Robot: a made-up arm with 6 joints.
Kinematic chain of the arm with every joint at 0, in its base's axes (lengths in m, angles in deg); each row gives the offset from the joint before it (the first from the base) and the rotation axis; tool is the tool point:
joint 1: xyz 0 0 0.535 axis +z
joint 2: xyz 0 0 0 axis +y
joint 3: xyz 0 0 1.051 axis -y
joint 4: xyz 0 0 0 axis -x
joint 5: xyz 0.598 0 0 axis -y
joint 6: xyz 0 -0.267 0 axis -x
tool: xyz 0 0 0
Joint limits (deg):
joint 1: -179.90..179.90
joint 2: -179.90..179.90
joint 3: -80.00..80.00
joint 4: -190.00..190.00
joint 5: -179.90..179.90
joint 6: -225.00..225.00
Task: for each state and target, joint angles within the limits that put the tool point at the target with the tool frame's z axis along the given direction. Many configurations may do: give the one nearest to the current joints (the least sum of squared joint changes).
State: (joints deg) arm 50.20 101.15 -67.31 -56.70 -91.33 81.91
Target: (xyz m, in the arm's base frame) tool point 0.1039 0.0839 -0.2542 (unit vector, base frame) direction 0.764 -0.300 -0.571
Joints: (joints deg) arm 6.61 133.63 -17.45 -105.51 -111.99 112.71
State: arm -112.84 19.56 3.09 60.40 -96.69 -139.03
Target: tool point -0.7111 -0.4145 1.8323 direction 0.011 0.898 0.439
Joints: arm -136.00 13.06 22.13 42.84 -85.56 -123.82
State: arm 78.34 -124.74 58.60 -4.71 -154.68 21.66
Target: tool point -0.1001 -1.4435 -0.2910 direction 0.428 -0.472 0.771
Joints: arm 76.70 -125.48 63.19 28.46 -166.05 -4.16
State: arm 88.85 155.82 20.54 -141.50 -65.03 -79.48
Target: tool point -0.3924 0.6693 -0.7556 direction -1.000 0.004 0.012
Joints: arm 100.52 131.33 31.54 -189.21 -62.89 -92.80
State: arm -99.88 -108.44 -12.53 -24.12 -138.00 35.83
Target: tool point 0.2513 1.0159 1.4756 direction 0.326 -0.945 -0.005
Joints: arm -118.61 -70.99 18.50 5.13 -179.90 52.78
